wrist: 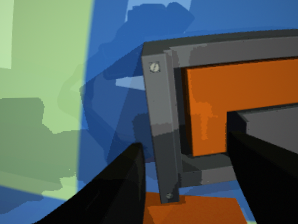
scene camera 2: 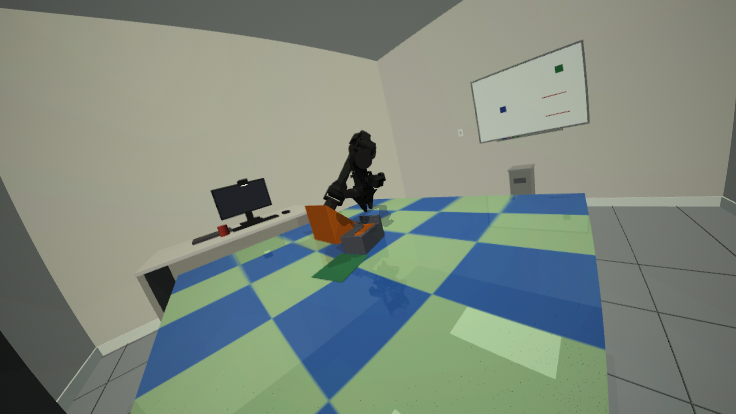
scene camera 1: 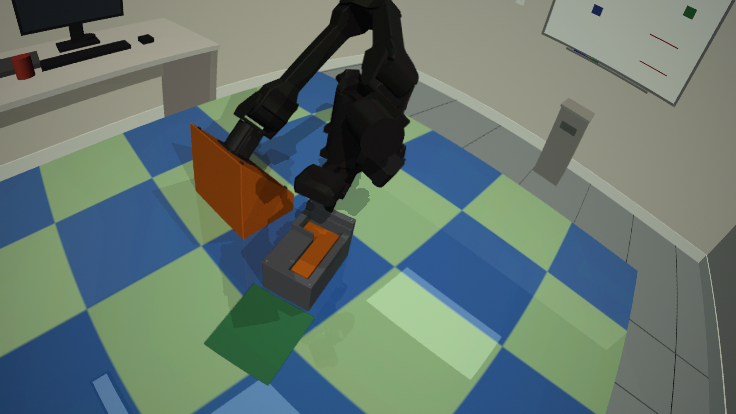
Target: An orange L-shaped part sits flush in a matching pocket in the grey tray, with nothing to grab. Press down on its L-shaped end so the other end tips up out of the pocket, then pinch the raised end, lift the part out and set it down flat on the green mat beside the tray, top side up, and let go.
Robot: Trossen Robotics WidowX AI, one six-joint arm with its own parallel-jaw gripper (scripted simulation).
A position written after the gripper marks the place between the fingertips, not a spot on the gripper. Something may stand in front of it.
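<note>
Scene camera 1 shows the gripper [scene camera 1: 334, 204] together with an orange L-shaped part [scene camera 1: 323, 240] and a green mat [scene camera 1: 258, 335]. Scene camera 2 has the mat [scene camera 2: 340, 267] as well, along with the gripper [scene camera 2: 368, 210]. The wrist view, too, shows the gripper [wrist: 185, 146].
</note>
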